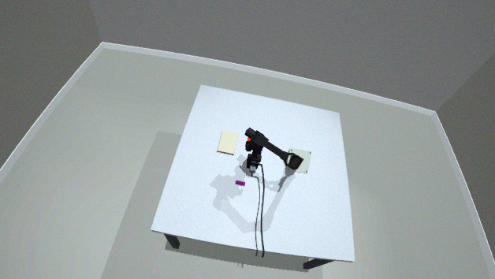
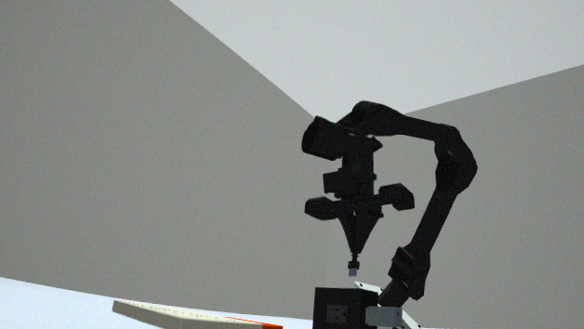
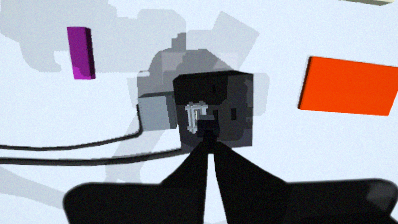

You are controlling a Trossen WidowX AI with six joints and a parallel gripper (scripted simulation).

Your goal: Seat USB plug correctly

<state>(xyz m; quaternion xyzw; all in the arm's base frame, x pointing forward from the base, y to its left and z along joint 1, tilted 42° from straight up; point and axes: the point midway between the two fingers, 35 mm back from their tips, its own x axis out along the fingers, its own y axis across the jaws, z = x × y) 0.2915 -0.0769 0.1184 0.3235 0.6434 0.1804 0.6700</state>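
My gripper tip is now 20 mm above the usb plug. Also, from my gripper tip: cream flat pad (170 mm ahead, 180 mm to the right, 130 mm below); purple block (90 mm ahead, 150 mm to the left, 130 mm below); orange flat card (20 mm behind, 230 mm to the right, 130 mm below).
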